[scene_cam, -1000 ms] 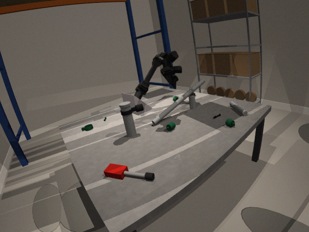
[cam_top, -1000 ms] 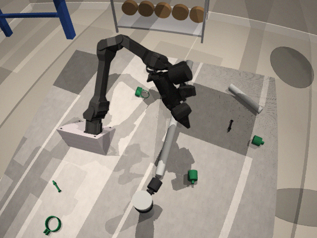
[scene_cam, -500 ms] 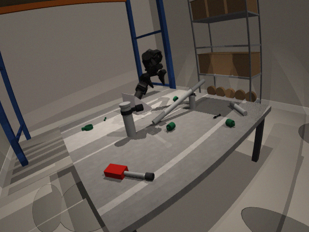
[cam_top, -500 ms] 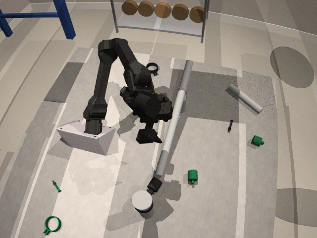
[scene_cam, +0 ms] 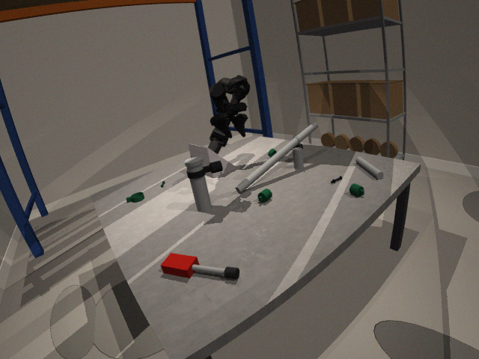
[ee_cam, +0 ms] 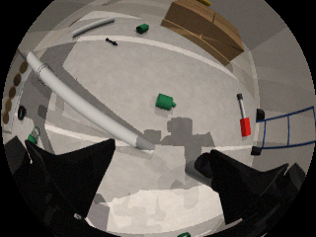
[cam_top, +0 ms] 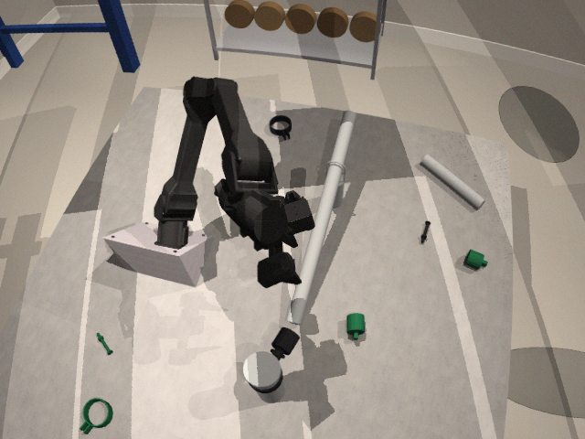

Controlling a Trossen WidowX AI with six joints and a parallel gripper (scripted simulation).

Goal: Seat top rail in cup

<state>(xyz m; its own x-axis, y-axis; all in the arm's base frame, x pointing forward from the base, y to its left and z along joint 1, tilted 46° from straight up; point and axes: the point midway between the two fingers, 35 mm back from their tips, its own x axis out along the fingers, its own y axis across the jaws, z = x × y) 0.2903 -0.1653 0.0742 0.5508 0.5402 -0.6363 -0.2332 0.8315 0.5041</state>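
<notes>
My gripper tip is now 140 mm to the left of the rail-end cup, 80 mm above it and 10 mm past it. Round my gripper tip: black bolt 290 mm ahead, 270 mm to the left, 230 mm below; then small post 330 mm to the left, 130 mm below, 40 mm ahead; then green bolt 450 mm behind, 230 mm below, 190 mm to the right.
</notes>
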